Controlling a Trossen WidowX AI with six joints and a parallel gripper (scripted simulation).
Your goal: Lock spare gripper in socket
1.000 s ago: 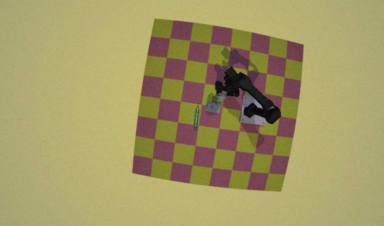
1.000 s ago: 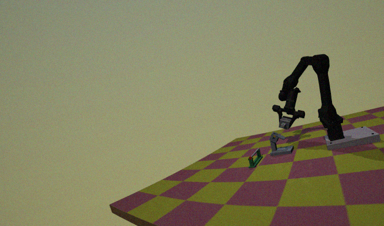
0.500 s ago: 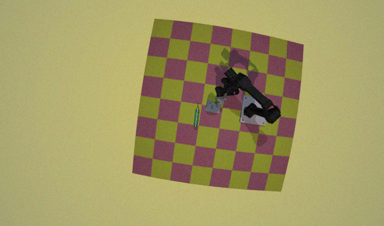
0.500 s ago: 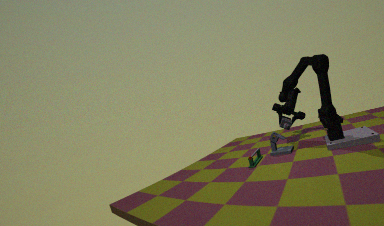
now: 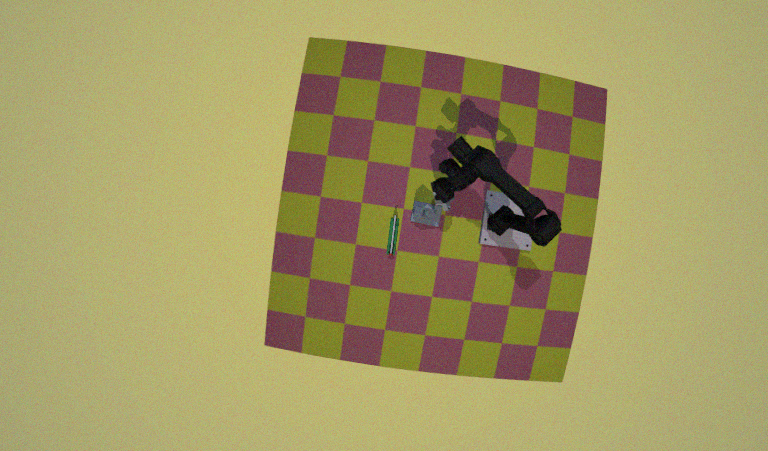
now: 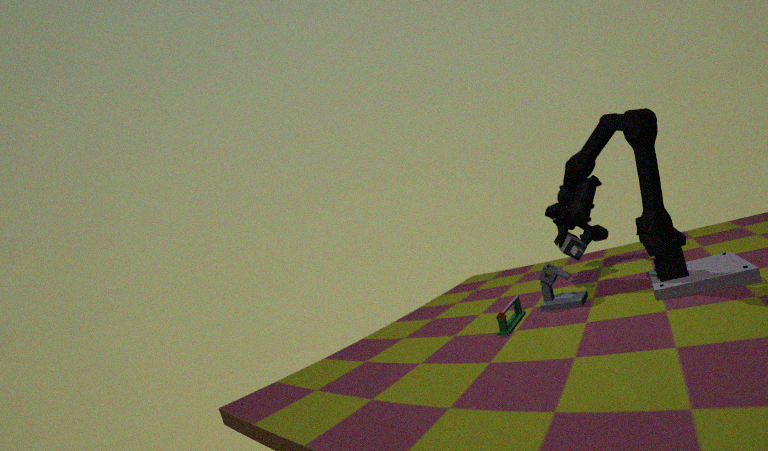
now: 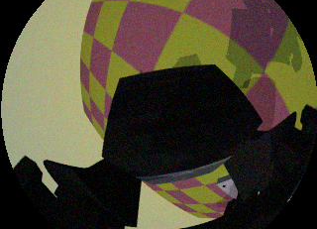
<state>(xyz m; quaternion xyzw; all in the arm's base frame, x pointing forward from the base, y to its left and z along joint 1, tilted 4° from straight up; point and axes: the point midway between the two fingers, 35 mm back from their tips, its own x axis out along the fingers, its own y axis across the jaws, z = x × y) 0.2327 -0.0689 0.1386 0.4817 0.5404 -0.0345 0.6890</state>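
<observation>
The mount lies 4 cm ahead of my gripper tip, 7 cm to the left of it and 7 cm below it. The rest, counted from my gripper tip: green cradle (14 cm ahead, 18 cm to the left, 10 cm below); then spare gripper (1 cm behind, 1 cm above).
</observation>
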